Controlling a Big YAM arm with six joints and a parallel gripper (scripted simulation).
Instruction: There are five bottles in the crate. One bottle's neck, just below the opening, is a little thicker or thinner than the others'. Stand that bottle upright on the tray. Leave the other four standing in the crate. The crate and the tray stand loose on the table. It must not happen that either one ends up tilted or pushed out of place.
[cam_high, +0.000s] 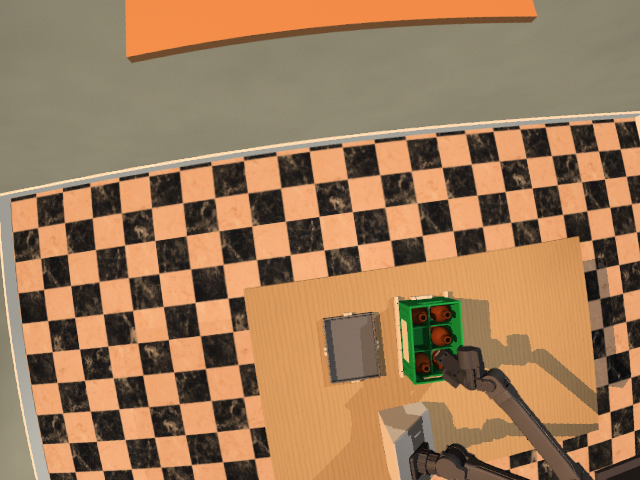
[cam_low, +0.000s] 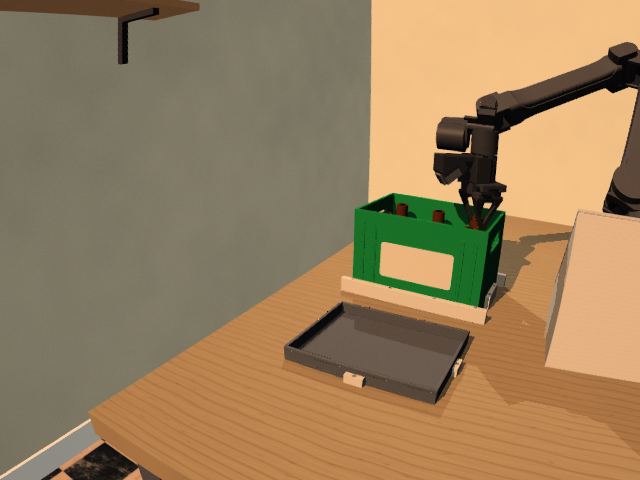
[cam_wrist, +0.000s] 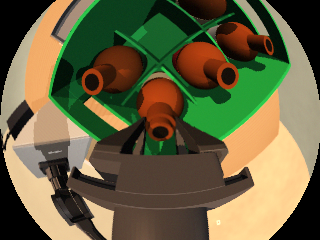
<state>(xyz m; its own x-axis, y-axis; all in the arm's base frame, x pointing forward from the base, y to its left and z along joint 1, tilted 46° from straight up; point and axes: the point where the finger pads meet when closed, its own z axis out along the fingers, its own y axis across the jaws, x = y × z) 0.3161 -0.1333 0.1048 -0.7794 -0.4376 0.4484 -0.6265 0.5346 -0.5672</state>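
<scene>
Now: hand 90 mm short of the green crate, 70 mm above it and 30 mm to the right of it. The rest, counted from my hand: dark grey tray: 320 mm to the left, 140 mm below, 90 mm ahead.
</scene>
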